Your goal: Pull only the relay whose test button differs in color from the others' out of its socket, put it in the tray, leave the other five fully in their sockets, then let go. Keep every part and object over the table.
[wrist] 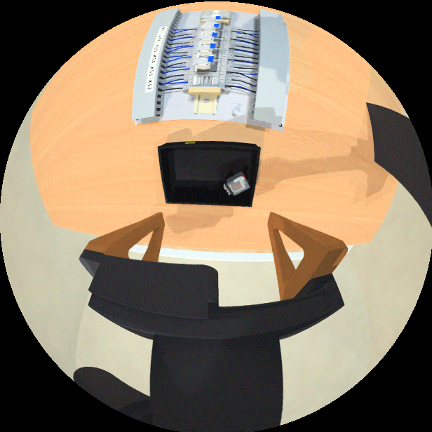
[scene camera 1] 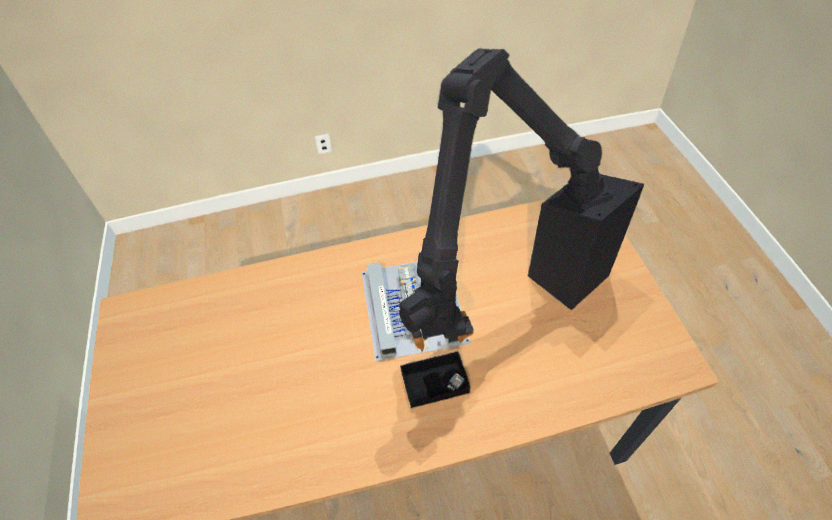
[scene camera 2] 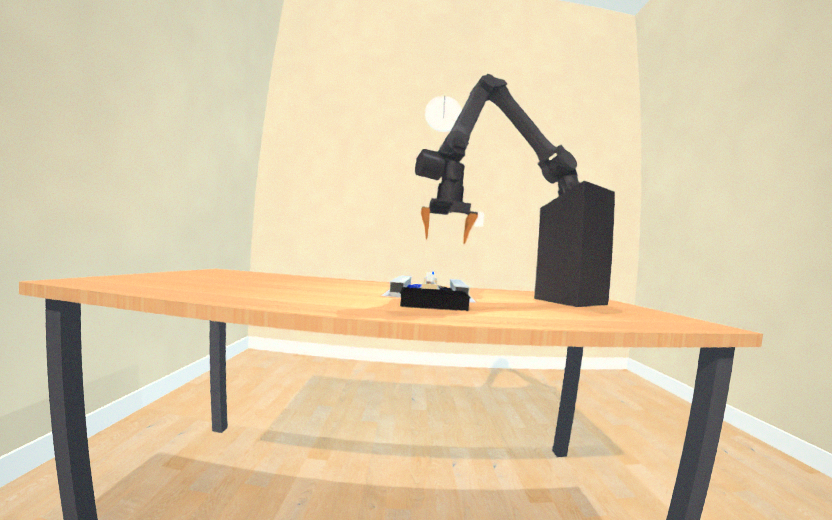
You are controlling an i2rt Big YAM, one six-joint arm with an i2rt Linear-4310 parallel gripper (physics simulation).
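Places are measured from the arm's base along level axes (x ahead, y left, z up), in millimetres.
Pixels of known places: gripper, fingertip midpoint: (scene camera 1: 440,345) (scene camera 2: 445,241); arm's base, link origin: (scene camera 1: 587,195) (scene camera 2: 573,199).
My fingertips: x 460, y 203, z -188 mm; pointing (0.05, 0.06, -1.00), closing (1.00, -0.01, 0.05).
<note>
Ahead of a thing's pixels: the offset from my fingertips to its middle. "*": to the spot under its first point. Level surfaces: height alone.
The relay with the red test button @[dx -28, dy +41, dz -149 mm] (scene camera 1: 455,381) (wrist: 237,184) lies on its side in the right part of the black tray @[* dx +69, dy +72, dz -151 mm] (scene camera 1: 423,403) (scene camera 2: 434,298) (wrist: 162,175). My gripper (scene camera 1: 441,344) (scene camera 2: 446,240) (wrist: 215,217) is open and empty, well above the tray and apart from the relay. Several relays with blue test buttons stand in a row on the panel (wrist: 175,107); the nearest of them (wrist: 204,63) shows clearly in the wrist view. The nearest socket (wrist: 204,81) holds no relay. Whether each blue-button relay is fully seated is too small to tell. The arm hides part of the row in scene camera 1.
Grey wire ducts @[dx +106, dy -245, dz -140 mm] (scene camera 1: 381,312) (wrist: 272,65) run along both sides of the panel, with blue and black wires between. The black arm base (scene camera 1: 573,245) (scene camera 2: 574,245) stands on the table @[dz -162 mm] (scene camera 1: 233,367) (scene camera 2: 276,306) at the right. The tray sits close to the panel's near edge.
</note>
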